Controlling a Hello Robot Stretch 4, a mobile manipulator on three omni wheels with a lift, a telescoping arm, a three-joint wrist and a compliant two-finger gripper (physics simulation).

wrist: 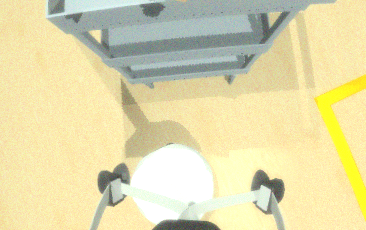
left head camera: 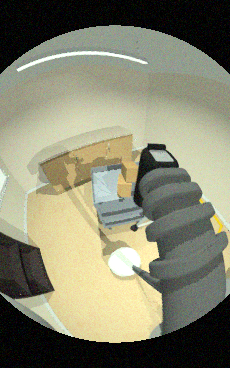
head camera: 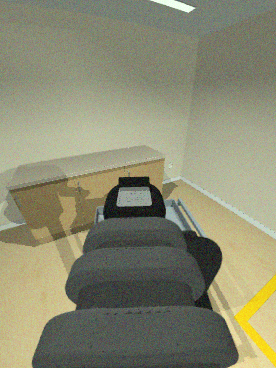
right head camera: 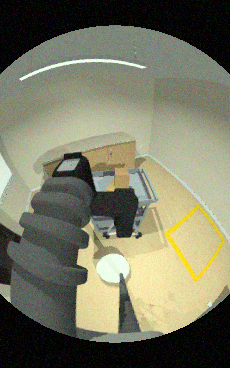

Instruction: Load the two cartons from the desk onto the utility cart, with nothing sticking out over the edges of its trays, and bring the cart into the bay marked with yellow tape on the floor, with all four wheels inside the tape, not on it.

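The grey utility cart (head camera: 191,218) (left head camera: 120,204) (right head camera: 150,194) (wrist: 185,54) stands on the floor in front of the cabinet. Two tan cartons are on its top tray: one carton (left head camera: 131,170) (right head camera: 121,178) looks higher or farther back, the other carton (left head camera: 124,188) (right head camera: 109,186) is beside or below it, partly hidden. Whether they touch cannot be told. The yellow tape bay (head camera: 241,316) (left head camera: 218,223) (right head camera: 168,233) (wrist: 341,152) lies right of the cart, which stands outside it. My gripper (wrist: 190,181) is open and empty, on the near side of the cart; its fingertips are hidden in the head views.
A long wooden cabinet (head camera: 105,185) (left head camera: 90,155) (right head camera: 122,154) stands along the back wall. A white round disc (left head camera: 124,261) (right head camera: 112,268) (wrist: 172,175) shows low in front of the cart. Dark brown furniture (left head camera: 22,267) is at the left edge. A wall runs behind the bay.
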